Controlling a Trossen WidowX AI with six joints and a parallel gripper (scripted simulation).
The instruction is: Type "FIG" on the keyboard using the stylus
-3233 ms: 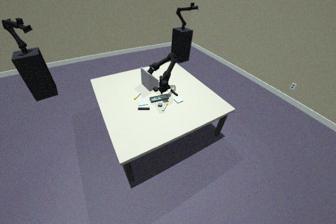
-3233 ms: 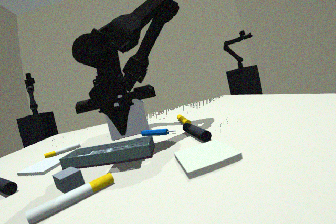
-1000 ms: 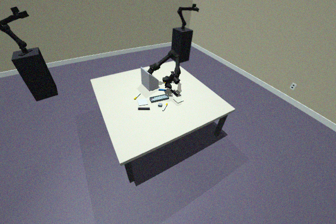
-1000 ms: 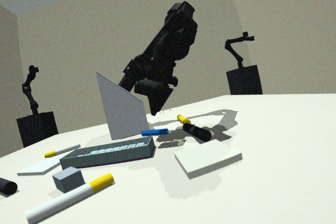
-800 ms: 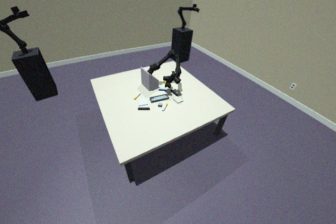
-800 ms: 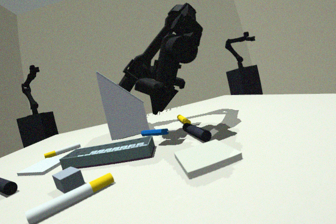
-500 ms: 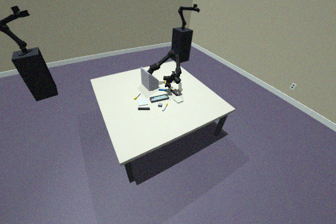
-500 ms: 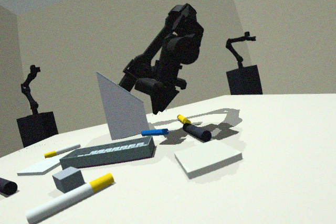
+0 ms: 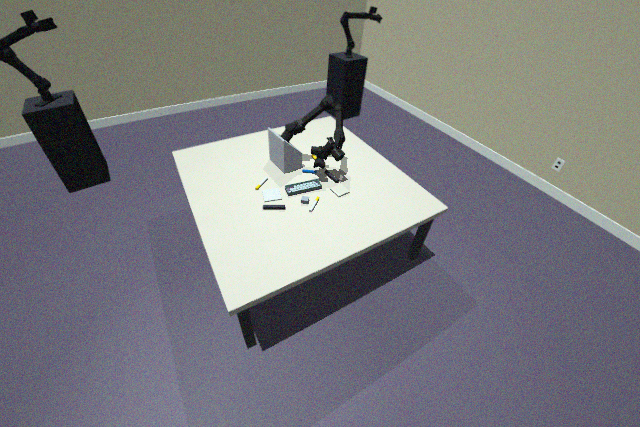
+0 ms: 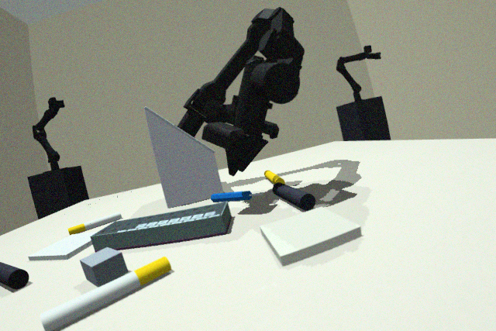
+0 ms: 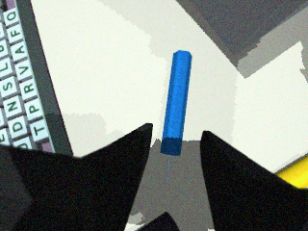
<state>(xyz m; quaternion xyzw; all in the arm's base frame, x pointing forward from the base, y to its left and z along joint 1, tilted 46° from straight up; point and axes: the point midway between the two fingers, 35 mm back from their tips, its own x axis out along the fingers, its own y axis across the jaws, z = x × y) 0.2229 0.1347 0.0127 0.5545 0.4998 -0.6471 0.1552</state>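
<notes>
My gripper tip is 50 mm above the blue stylus. Round my gripper tip: F key (70 mm ahead, 160 mm to the right, 40 mm below); grey cube (200 mm ahead, 200 mm to the right, 40 mm below).
</notes>
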